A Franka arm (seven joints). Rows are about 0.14 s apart.
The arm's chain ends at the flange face. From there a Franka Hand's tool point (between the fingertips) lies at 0.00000 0.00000 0.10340 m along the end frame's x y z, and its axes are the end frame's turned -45 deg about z.
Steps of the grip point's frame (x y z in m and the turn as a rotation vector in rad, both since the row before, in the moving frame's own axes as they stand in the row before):
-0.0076, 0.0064, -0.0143, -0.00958, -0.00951, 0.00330
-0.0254, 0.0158, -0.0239, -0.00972, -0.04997, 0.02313
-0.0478, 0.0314, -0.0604, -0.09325, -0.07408, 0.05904
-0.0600, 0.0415, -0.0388, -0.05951, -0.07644, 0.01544
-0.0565, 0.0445, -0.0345, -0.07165, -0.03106, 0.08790
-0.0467, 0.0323, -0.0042, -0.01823, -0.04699, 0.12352
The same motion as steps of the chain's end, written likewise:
-0.0009, 0.0085, -0.0143, -0.01350, 0.00005, 0.00330
-0.0038, 0.0248, -0.0238, -0.04221, -0.02846, 0.02313
-0.0126, 0.0438, -0.0597, -0.11832, 0.01356, 0.05904
-0.0118, 0.0619, -0.0383, -0.09613, -0.01197, 0.01544
-0.0111, 0.0638, -0.0342, -0.07263, 0.02870, 0.08790
-0.0078, 0.0512, -0.0041, -0.04612, -0.02034, 0.12352

